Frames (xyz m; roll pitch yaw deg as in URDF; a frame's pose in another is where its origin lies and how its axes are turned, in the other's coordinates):
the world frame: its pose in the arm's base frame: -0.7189 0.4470 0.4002 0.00 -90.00 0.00
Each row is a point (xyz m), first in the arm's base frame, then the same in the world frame.
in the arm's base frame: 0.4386 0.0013 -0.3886
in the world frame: -0.7888 -0.4457 -1.1575
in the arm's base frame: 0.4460 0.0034 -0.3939
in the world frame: -0.7941 -0.4436 -1.1649
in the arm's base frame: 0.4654 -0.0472 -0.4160
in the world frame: -0.8162 -0.4942 -1.1843
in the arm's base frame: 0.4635 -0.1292 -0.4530
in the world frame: -0.8532 -0.5762 -1.1824
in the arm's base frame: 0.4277 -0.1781 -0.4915
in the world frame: -0.8917 -0.6251 -1.1466
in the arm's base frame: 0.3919 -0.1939 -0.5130
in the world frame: -0.9132 -0.6409 -1.1108
